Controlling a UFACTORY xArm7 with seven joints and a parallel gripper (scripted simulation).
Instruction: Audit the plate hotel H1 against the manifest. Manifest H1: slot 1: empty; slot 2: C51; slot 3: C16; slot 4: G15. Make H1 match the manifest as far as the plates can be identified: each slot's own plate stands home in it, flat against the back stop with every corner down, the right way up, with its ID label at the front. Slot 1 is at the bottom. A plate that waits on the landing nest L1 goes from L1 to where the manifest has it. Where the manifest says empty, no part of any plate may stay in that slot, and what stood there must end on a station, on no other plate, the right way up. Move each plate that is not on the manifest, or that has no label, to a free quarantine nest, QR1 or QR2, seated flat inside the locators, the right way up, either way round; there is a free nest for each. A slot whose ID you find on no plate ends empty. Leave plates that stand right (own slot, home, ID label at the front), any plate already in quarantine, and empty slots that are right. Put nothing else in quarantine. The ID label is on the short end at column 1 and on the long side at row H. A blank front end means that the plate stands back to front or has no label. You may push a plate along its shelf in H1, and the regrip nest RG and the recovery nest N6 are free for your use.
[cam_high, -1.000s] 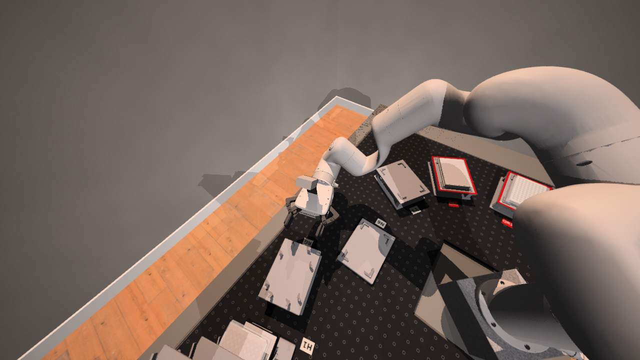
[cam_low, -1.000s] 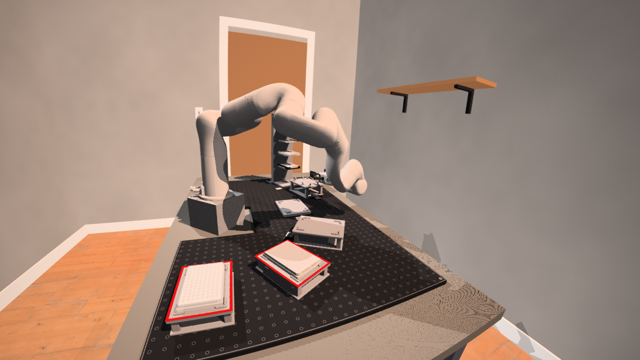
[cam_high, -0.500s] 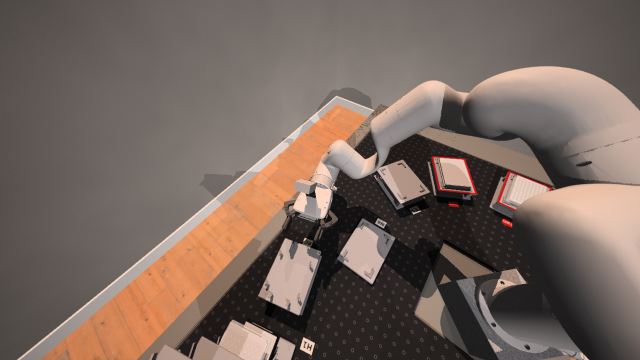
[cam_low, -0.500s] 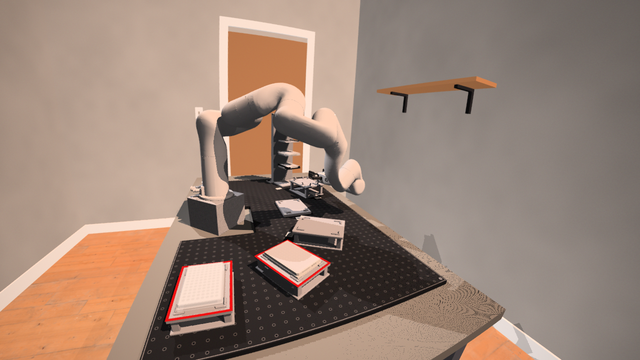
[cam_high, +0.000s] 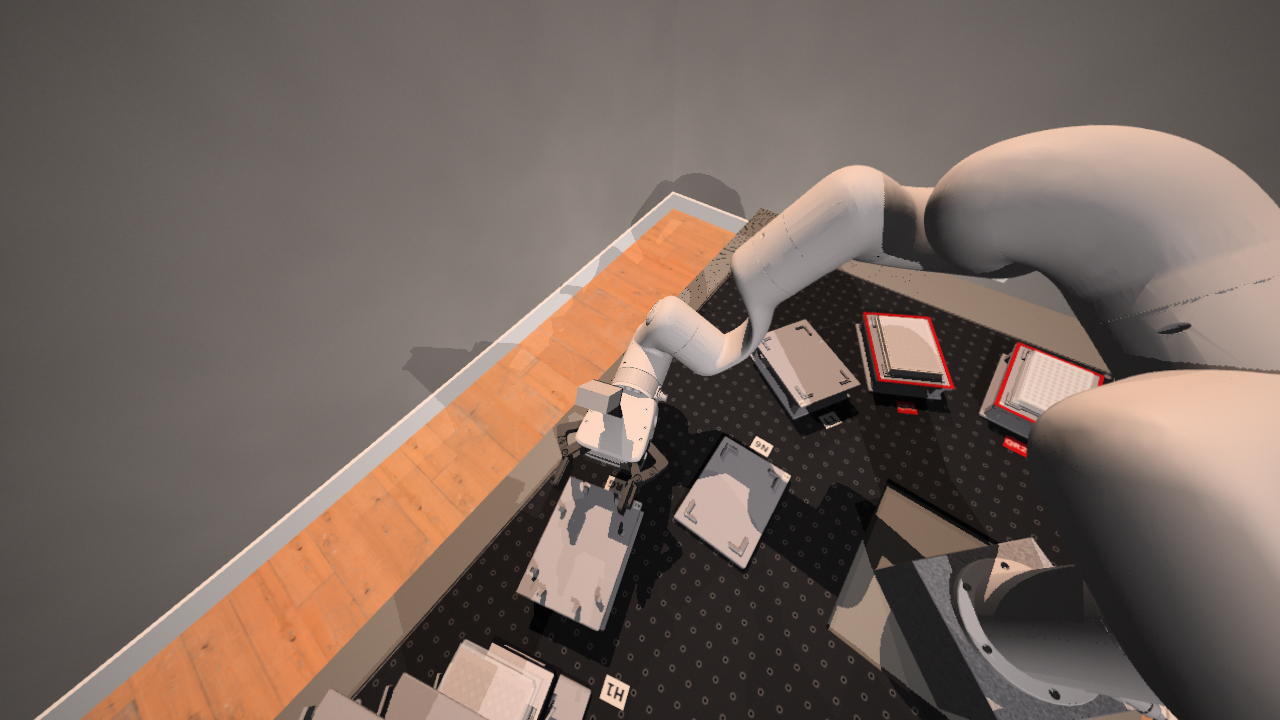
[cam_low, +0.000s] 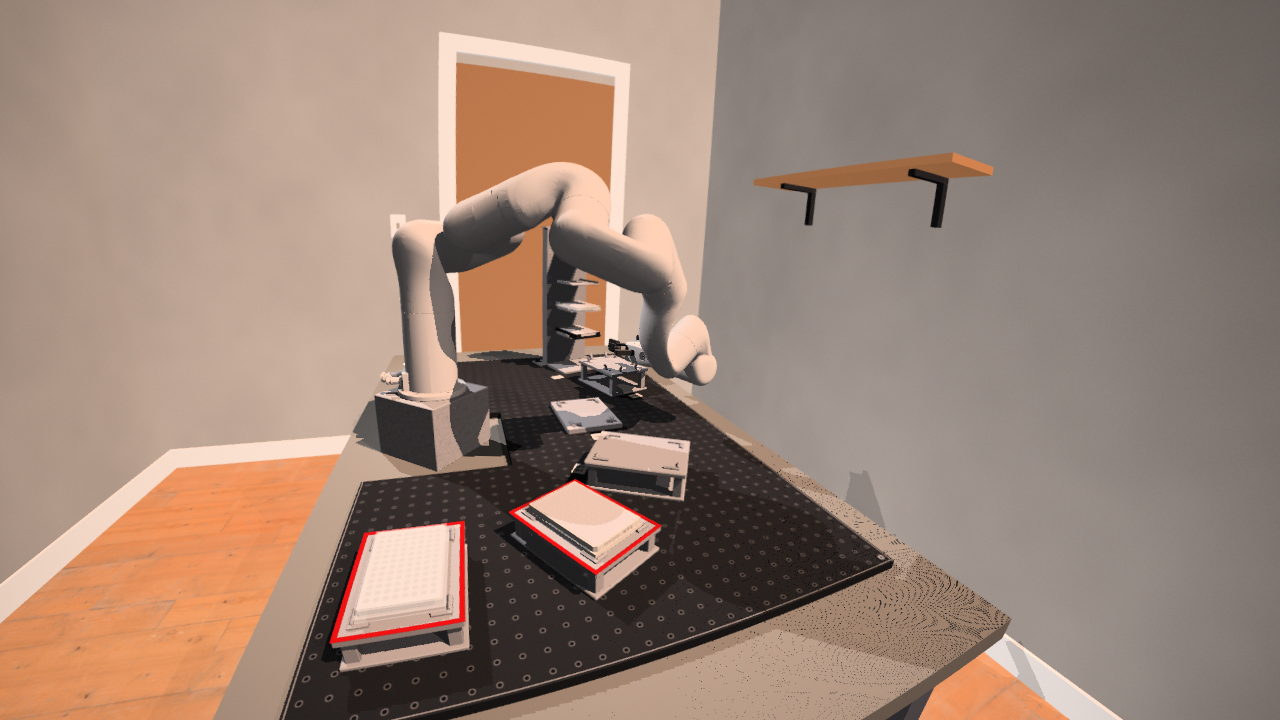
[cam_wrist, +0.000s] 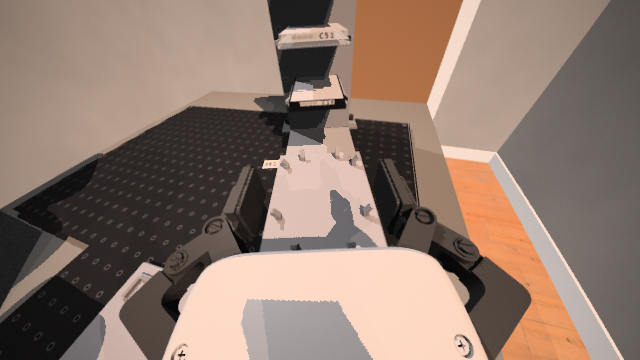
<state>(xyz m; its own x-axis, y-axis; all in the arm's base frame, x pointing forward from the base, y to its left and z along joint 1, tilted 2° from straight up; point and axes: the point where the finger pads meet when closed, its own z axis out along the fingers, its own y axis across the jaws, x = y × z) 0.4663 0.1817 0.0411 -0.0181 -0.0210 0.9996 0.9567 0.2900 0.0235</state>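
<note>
Right now the dark plate is 70 mm behind my hand, 230 mm to the left of it and 20 mm below it. Round my hand: regrip nest RG: 20 mm behind, 50 mm to the left, 80 mm below; RG label: 20 mm ahead, 50 mm to the right, 130 mm below; recovery nest N6: 150 mm behind, 150 mm to the right, 130 mm below.
</note>
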